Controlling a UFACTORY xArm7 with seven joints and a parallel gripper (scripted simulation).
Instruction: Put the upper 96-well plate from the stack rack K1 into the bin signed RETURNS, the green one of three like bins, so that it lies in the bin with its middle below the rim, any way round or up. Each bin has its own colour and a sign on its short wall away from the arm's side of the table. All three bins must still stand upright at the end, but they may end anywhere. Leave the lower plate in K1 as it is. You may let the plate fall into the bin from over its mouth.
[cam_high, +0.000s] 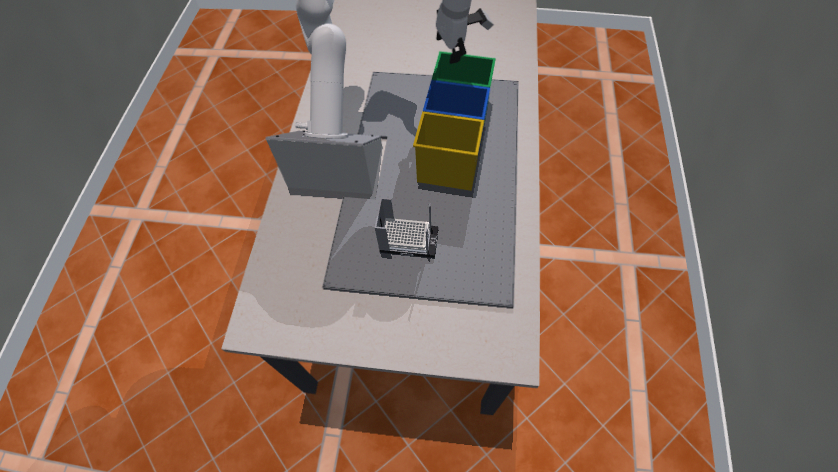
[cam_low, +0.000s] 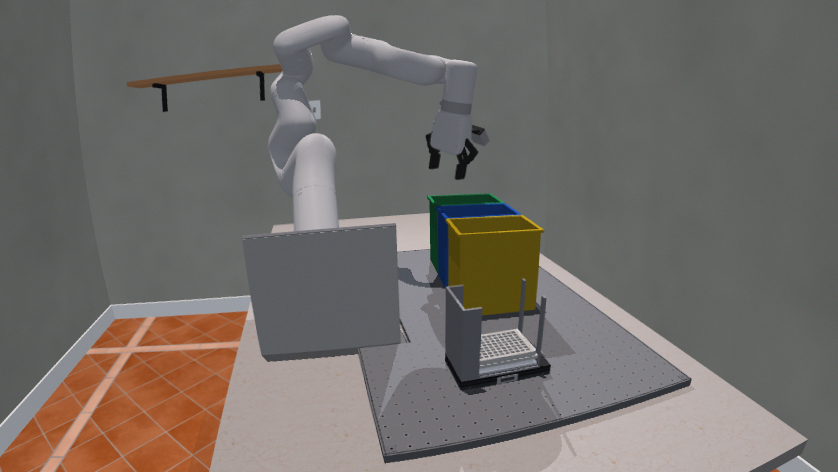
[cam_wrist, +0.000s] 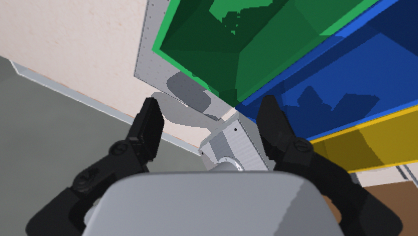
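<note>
Right now the 96-well plate is 500 mm to the right of my hand, 240 mm below it and 130 mm behind it. Round my hand: yellow bin (260 mm to the right, 170 mm below); then blue bin (170 mm below, 130 mm to the right, 20 mm ahead); then green bin (170 mm below, 50 mm ahead).
</note>
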